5 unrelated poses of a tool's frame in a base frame.
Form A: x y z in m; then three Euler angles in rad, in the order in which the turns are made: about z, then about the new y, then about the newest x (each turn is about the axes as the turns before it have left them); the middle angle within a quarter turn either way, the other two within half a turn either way.
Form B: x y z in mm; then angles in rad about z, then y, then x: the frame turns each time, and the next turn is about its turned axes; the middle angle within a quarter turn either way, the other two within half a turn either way. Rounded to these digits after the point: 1 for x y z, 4 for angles.
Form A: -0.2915 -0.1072 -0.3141 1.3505 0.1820 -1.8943
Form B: -291.5 -107.2 -314.1 1.3505 0.1820 -1.8943
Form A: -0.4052 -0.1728 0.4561 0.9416 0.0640 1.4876
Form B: -405.2 -172.8 456.1 0.9416 0.0640 1.4876
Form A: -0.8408 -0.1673 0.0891 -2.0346 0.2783 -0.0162
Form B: -840.8 -167.3 89.1 -2.0346 0.2783 -0.0162
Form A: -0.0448 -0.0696 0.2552 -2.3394 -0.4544 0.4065
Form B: -44.8 -69.6 255.2 -2.3394 -0.4544 0.4065
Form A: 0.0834 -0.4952 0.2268 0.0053 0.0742 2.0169
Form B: 83.4 -495.2 226.8 0.0053 0.0742 2.0169
